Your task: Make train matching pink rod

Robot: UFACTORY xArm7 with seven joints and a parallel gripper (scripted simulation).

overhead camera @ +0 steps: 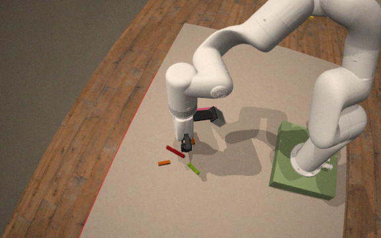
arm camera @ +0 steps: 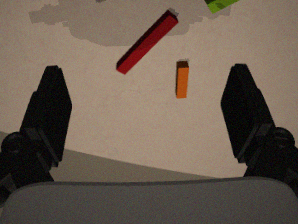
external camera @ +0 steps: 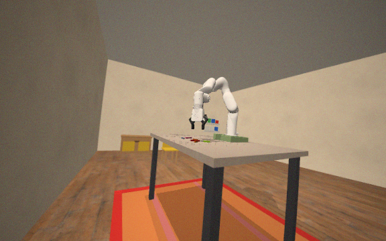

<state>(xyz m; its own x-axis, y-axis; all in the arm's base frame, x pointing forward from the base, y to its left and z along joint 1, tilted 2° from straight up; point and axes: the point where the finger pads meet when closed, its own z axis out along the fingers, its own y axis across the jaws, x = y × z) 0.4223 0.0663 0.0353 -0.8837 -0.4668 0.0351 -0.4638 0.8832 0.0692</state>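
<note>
Right now the lime rod is 5 cm behind my hand, 6 cm to the left of it and 9 cm below it. From my hand the other things lie so: blue rod (6 cm ahead, 15 cm to the right, 9 cm below); then grey rod (6 cm ahead, 13 cm to the right, 9 cm below); then red rod (3 cm ahead, 2 cm to the left, 9 cm below).
</note>
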